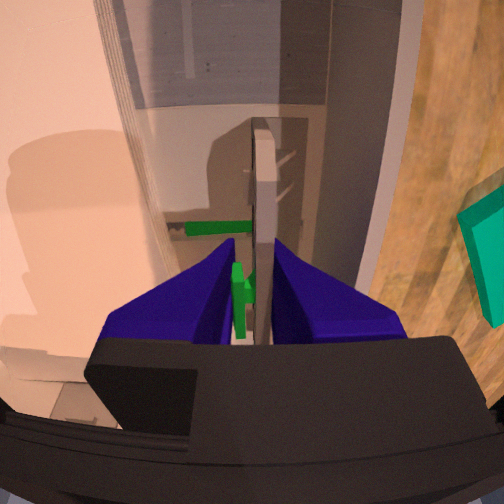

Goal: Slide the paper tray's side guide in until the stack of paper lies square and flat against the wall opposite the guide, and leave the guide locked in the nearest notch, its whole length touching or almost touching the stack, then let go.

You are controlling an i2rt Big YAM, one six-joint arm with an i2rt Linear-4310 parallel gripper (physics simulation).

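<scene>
My gripper (pixel 254 245) has two purple fingers that straddle the grey side guide (pixel 265 200), a thin upright fence running away from me. A green latch tab (pixel 242 295) sits pressed between the left finger and the guide. A green bar (pixel 218 228) sticks out left from the guide near the tray floor. The peach paper stack (pixel 65 175) fills the left, its layered edge (pixel 135 150) apart from the guide, with tray floor visible between. The fingers look closed on the guide and tab.
The grey tray wall (pixel 350 150) rises right of the guide. Beyond it lies a wooden table top (pixel 450 150) with a teal block (pixel 485 255) at the right edge. A grey back wall (pixel 220 55) closes the tray ahead.
</scene>
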